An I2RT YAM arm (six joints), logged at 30 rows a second.
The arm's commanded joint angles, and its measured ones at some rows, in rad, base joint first. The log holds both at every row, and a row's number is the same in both.
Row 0, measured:
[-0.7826 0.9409 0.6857 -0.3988 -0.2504 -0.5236]
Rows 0 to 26, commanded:
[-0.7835 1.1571 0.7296 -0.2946 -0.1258 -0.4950]
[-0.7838 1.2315 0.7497 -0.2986 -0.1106 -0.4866]
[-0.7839 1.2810 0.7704 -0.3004 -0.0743 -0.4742]
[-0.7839 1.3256 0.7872 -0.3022 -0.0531 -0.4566]
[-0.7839 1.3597 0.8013 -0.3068 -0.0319 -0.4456]
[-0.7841 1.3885 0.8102 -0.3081 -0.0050 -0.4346]
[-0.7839 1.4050 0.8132 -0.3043 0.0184 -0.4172]
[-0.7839 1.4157 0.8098 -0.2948 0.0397 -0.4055]
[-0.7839 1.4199 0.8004 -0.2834 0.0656 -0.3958]
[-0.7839 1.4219 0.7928 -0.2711 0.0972 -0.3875]
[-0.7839 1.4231 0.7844 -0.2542 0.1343 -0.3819]
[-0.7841 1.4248 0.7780 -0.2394 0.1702 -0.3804]
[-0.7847 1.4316 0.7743 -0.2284 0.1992 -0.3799]
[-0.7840 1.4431 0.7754 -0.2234 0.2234 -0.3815]
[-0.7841 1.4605 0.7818 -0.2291 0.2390 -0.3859]
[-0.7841 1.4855 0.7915 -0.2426 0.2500 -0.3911]
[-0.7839 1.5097 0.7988 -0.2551 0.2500 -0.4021]
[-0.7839 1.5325 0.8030 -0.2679 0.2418 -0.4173]
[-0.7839 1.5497 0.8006 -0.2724 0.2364 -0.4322]
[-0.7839 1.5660 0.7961 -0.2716 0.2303 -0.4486]
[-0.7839 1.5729 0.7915 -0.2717 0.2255 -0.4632]
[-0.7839 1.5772 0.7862 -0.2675 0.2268 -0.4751]
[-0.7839 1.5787 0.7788 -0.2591 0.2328 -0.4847]
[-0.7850 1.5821 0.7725 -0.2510 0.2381 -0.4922]
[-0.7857 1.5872 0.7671 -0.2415 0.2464 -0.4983]
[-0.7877 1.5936 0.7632 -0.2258 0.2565 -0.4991]
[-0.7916 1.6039 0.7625 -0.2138 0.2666 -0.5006]
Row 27, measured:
[-0.7830 1.5841 0.7742 -0.2802 0.2180 -0.4660]
